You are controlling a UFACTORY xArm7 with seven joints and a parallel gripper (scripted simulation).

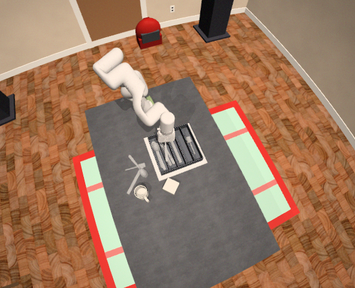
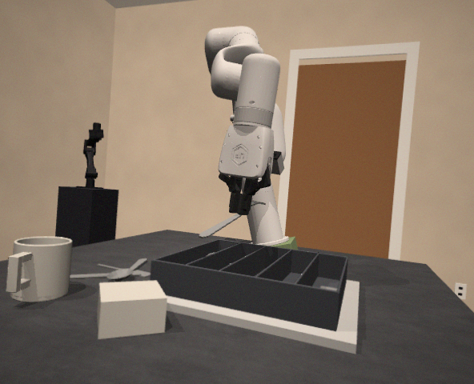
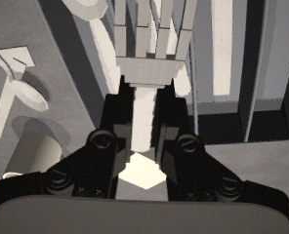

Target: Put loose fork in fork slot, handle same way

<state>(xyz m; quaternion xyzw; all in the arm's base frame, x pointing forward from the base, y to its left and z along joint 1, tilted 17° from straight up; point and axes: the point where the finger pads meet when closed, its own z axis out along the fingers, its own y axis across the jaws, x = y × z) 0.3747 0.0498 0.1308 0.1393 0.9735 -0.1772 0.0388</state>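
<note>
My hand is 11 cm above the tray, 6 cm to the right of it and 2 cm short of it. From my hand the other things lie so: cream block 24 cm ahead, 14 cm below, 7 cm to the right; then white mug 26 cm to the right, 21 cm ahead, 12 cm below.
</note>
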